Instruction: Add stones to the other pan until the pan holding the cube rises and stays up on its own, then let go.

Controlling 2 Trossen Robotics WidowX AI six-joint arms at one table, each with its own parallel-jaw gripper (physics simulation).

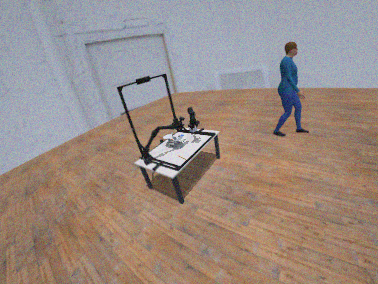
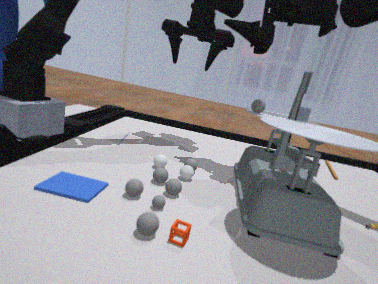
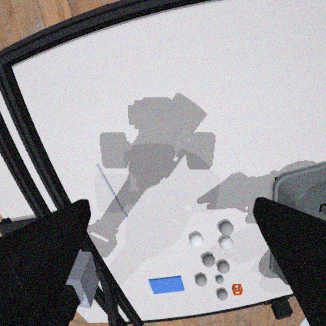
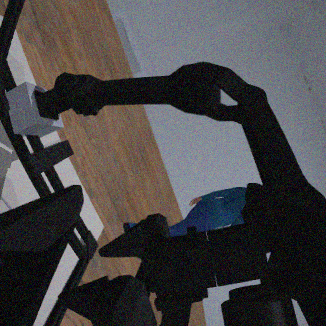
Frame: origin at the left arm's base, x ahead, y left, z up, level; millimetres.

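Where they show: left gripper, fingertip midpoint: (image 1: 194, 129) (image 2: 189, 67) (image 3: 173, 206) (image 4: 82, 271); right gripper, fingertip midpoint: (image 1: 184, 121) (image 4: 165, 192); left arm's base at its link origin: (image 1: 192, 127) (image 2: 24, 96) (image 3: 61, 292) (image 4: 45, 105); right arm's base at its link origin: (image 1: 146, 157).
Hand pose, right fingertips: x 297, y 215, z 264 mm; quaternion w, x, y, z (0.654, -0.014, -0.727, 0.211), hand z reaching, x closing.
Things, the pixels of their centre, and the offset from my right fingertips. Level surfaces: height alone.
- grey balance scale at the middle of its body: (image 2: 290, 141) (image 1: 173, 139) 197 mm ahead, 108 mm right, 235 mm down
- white table at its surface level: 352 mm down
- grey stone at the middle of its body: (image 2: 258, 106) 122 mm ahead, 40 mm right, 194 mm down
- grey cube at the middle of its body: (image 2: 300, 114) 203 mm ahead, 39 mm right, 193 mm down
- orange wire-frame cube at the middle of its body: (image 2: 180, 232) (image 3: 236, 289) 97 mm ahead, 319 mm right, 342 mm down
- flat blue pad at the middle of its body: (image 2: 74, 185) (image 3: 166, 284) 86 mm back, 300 mm right, 350 mm down
A grey balance scale (image 2: 281, 203) (image 1: 174, 144) (image 3: 301, 187) stands on the white table (image 2: 97, 253) (image 1: 168, 172). Its light pan (image 2: 300, 128) is near me. One grey stone (image 2: 258, 106) rests on a thin pan behind it. A grey cube (image 2: 304, 114) shows beside the post. Several grey and white stones (image 2: 160, 174) (image 3: 208, 259) lie loose on the table, left of the scale. My left gripper (image 2: 191, 64) (image 3: 173, 206) is open and empty, high above the loose stones. My right gripper (image 2: 241, 31) is open and empty, high above the scale's far side.
An orange wire-frame cube (image 2: 180, 233) (image 3: 237, 289) lies by the nearest stone. A flat blue pad (image 2: 75, 186) (image 3: 166, 284) lies further left. A black frame (image 2: 103, 112) edges the table. A person in blue (image 1: 289, 87) walks across the wooden floor, well away.
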